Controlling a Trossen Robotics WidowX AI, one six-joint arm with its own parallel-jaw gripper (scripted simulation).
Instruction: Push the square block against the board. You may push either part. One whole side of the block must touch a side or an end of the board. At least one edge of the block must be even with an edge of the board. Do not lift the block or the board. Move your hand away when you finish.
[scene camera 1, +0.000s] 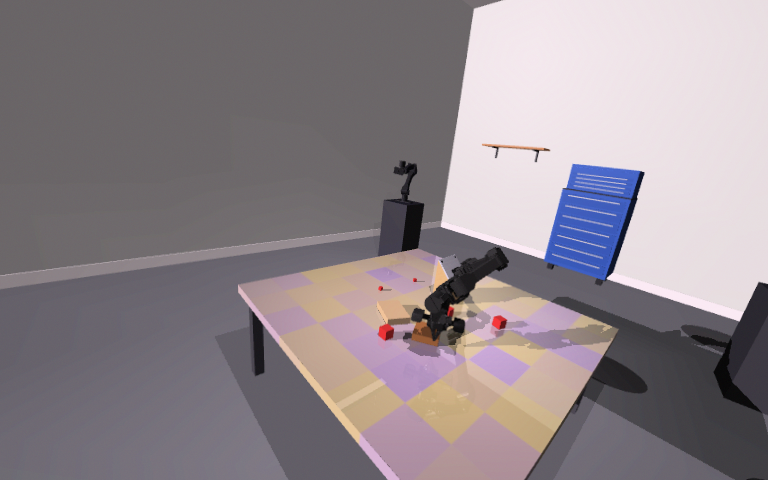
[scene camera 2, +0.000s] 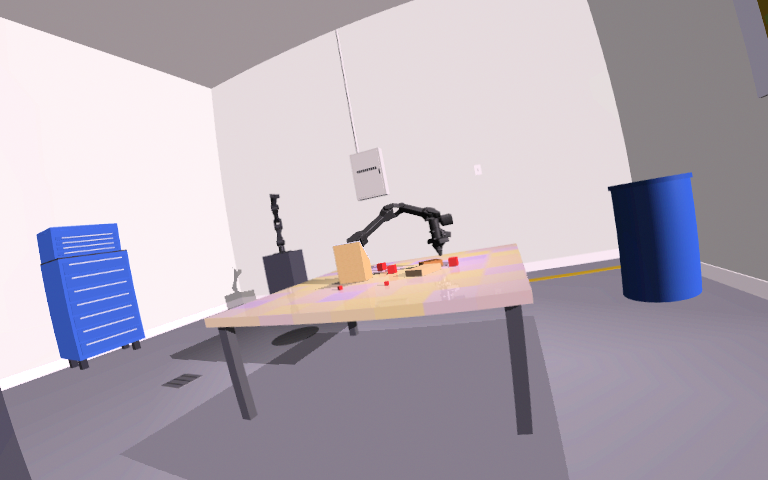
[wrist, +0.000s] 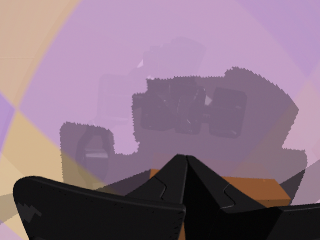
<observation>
My gripper (scene camera 1: 433, 340) is shut and holds nothing.
My gripper shows as well in the wrist view (wrist: 183, 163).
</observation>
